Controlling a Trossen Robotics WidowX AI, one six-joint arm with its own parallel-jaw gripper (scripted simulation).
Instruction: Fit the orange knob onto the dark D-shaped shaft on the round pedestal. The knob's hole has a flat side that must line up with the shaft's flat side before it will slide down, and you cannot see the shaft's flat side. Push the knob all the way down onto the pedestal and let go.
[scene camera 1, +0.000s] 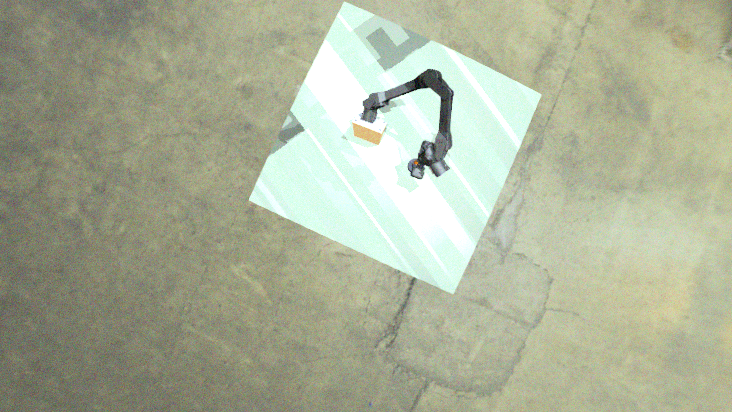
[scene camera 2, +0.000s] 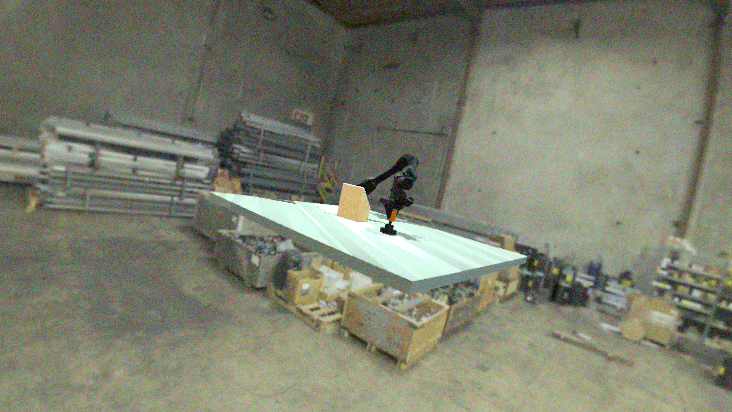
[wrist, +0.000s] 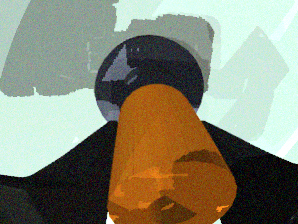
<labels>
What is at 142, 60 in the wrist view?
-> A round pedestal.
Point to my gripper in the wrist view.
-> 157, 128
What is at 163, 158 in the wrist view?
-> An orange knob.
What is my gripper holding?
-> An orange knob.
</labels>
